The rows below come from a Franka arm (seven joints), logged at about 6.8 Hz.
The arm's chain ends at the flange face. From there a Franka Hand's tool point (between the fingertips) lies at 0.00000 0.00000 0.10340 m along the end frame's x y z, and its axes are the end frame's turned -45 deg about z.
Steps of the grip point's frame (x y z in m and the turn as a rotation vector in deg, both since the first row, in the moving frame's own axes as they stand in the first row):
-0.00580 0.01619 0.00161 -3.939 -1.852 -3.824
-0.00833 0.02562 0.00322 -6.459 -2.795 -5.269
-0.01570 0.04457 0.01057 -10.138 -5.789 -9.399
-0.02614 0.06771 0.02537 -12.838 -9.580 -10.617
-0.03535 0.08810 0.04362 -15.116 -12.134 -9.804
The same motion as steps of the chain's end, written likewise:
0.00444 0.00826 0.00191 -4.095 1.476 -3.824
0.00703 0.01246 0.00400 -6.544 2.591 -5.269
0.01327 0.02298 0.01270 -11.262 3.075 -9.399
0.02269 0.03867 0.02937 -15.852 2.304 -10.617
0.03065 0.05367 0.04947 -19.269 2.109 -9.804

